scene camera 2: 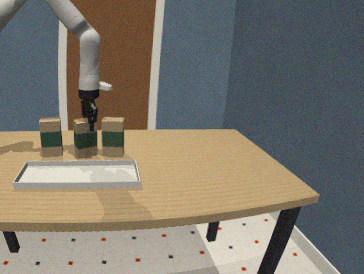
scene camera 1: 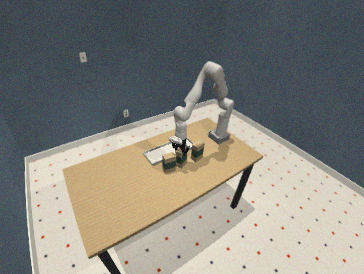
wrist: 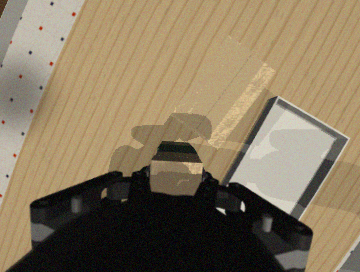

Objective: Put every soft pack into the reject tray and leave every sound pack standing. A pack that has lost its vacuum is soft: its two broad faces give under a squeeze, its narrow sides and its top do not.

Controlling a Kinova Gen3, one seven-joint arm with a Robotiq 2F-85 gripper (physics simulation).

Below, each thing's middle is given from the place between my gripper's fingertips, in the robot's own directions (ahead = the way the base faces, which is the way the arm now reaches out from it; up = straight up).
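Labels:
The white reject tray [scene camera 2: 90,174] is 160 mm to the right of my hand, 60 mm behind it and 90 mm below it.

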